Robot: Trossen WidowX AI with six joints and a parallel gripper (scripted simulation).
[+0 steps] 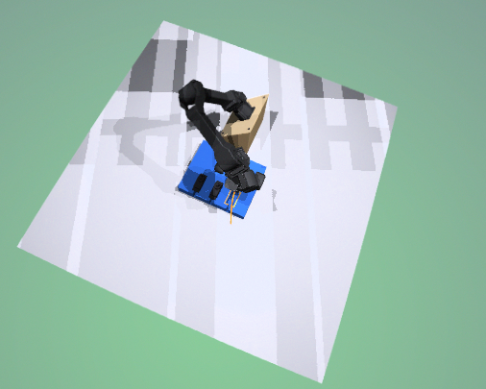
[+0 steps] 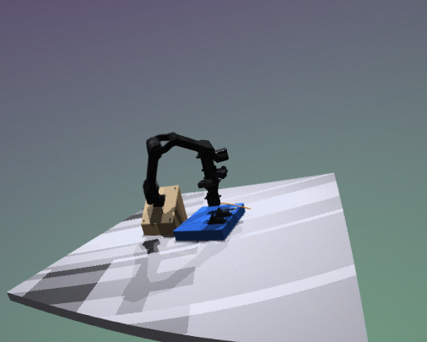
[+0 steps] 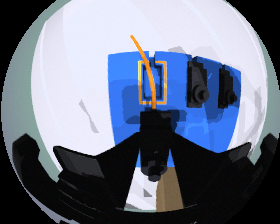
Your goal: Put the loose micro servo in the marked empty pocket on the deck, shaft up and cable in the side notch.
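The blue deck is 10 cm below my gripper tip, 8 cm to the right of it and 5 cm behind it.
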